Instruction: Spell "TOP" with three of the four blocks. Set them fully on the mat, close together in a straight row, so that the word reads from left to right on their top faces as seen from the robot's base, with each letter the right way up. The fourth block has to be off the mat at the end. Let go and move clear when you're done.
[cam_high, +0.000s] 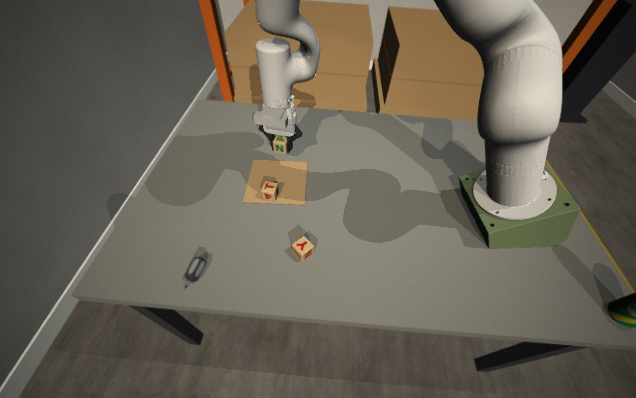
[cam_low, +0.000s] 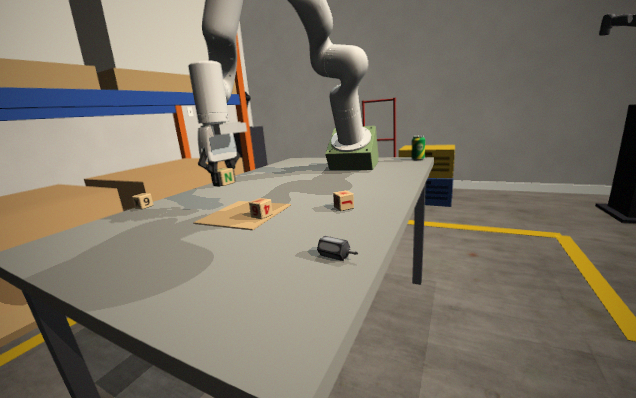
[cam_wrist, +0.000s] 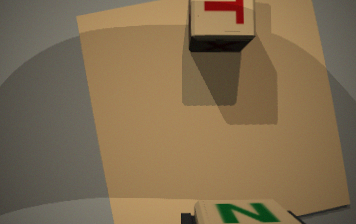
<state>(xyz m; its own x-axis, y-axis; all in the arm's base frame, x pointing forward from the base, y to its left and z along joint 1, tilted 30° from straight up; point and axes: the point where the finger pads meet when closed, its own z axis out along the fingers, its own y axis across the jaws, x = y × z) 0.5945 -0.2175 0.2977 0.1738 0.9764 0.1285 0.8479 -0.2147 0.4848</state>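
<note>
Now: the tan mat 10 cm below my hand, 7 cm to the left of it and 2 cm ahead of it. From my hand the other things lie so: dark motor: 42 cm to the left, 20 cm ahead, 9 cm below; P block: right at my hand; green can: 90 cm behind, 50 cm to the left, 4 cm below.
</note>
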